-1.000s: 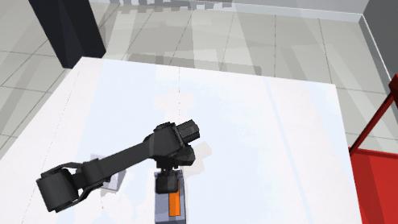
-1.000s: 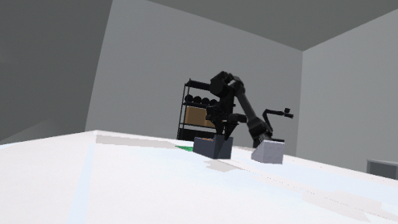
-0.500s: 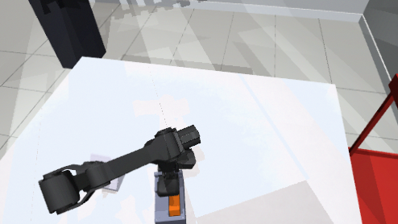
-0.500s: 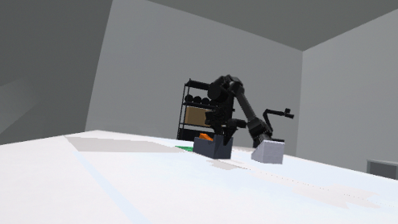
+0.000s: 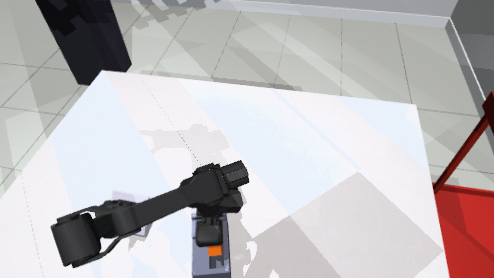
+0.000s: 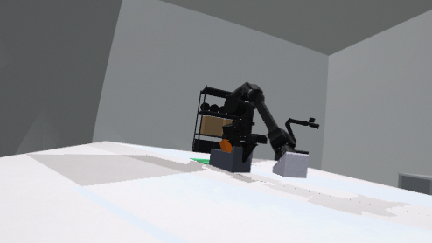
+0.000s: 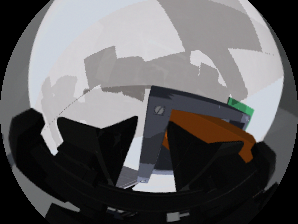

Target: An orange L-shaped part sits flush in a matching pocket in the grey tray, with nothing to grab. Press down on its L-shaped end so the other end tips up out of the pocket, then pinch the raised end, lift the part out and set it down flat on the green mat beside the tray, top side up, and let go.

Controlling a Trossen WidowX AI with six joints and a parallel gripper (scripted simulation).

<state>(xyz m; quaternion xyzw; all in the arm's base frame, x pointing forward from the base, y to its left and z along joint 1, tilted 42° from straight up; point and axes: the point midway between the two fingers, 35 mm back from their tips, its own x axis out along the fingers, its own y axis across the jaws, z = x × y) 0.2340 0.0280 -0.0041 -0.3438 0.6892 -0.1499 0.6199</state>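
The orange L-shaped part lies 50 mm to the right of my gripper tip, 10 mm ahead of it and 10 mm above it. Round my gripper tip: green mat: 210 mm to the right, 60 mm ahead, 50 mm below.
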